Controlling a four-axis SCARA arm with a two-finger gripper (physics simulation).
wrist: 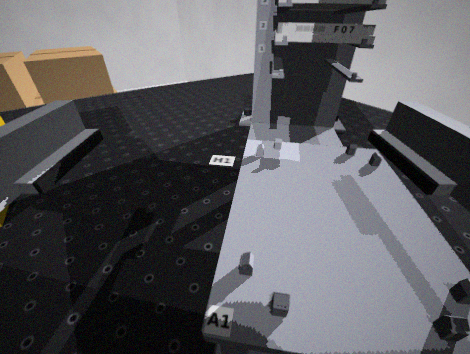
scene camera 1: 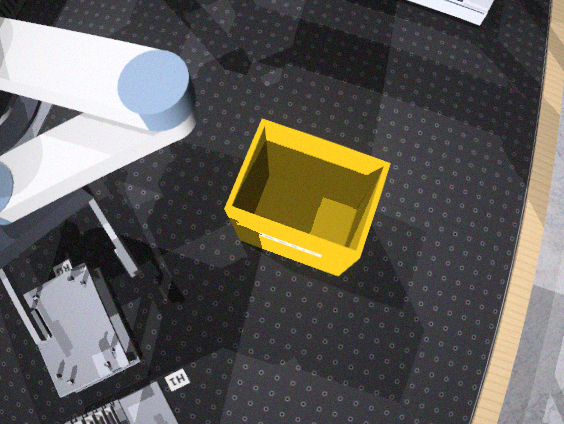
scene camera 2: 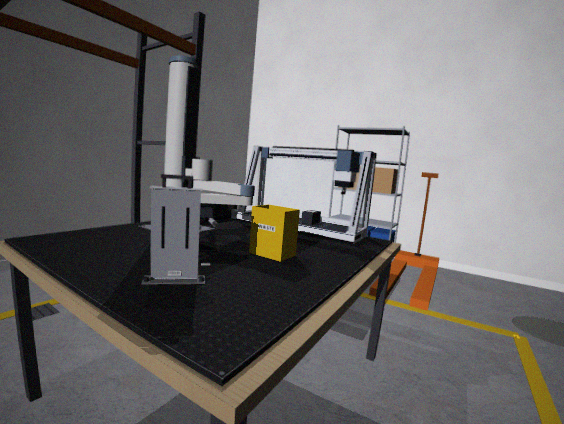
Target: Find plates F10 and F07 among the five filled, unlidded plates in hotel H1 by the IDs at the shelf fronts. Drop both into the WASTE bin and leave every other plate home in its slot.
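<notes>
Hotel H1 stands upright. In the wrist view its lower part shows at the top centre. Plate F07 is the lowest plate visible there, above a bare pair of shelf ledges. Part of another shelf level shows above it; its ID is cut off. F10 cannot be read in these frames. The WASTE bin is yellow and open-topped; its visible floor holds no plate. My gripper is open and empty, low on the hotel's front side, its fingers far apart over the low stand.
The grey stand, with corner pegs and an A1 mark, sits directly before the hotel. An H1 label lies beside them. A gantry machine stands behind the bin. The table's wooden edge runs along the right.
</notes>
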